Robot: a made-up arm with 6 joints.
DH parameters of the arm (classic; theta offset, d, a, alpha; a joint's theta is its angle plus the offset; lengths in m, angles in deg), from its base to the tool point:
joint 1: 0 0.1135 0 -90
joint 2: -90 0 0.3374 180
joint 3: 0 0 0 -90
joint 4: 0 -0.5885 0 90
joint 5: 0 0.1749 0 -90
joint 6: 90 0 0 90
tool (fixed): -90 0 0 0
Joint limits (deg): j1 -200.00..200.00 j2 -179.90..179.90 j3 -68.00..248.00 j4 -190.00..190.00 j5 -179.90..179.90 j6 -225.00..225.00
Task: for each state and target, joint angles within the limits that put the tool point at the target. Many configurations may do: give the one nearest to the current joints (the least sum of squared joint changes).
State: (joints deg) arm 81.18 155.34 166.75 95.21 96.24 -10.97
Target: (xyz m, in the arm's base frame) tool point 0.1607 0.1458 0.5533
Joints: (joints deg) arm 52.66 119.81 201.10 77.00 96.24 -10.97
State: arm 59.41 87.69 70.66 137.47 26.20 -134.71
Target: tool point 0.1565 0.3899 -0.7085
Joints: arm 50.79 136.65 51.29 135.71 26.20 -134.71
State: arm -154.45 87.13 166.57 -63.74 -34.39 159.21
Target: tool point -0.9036 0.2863 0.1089
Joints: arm -193.96 95.80 114.16 -70.00 -34.39 159.21
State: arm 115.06 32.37 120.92 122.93 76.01 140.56
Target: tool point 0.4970 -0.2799 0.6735
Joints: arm 156.37 0.30 143.26 109.11 76.01 140.56
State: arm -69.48 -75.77 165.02 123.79 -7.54 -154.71
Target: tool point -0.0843 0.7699 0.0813
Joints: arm -75.78 -43.10 151.14 127.91 -7.54 -154.71
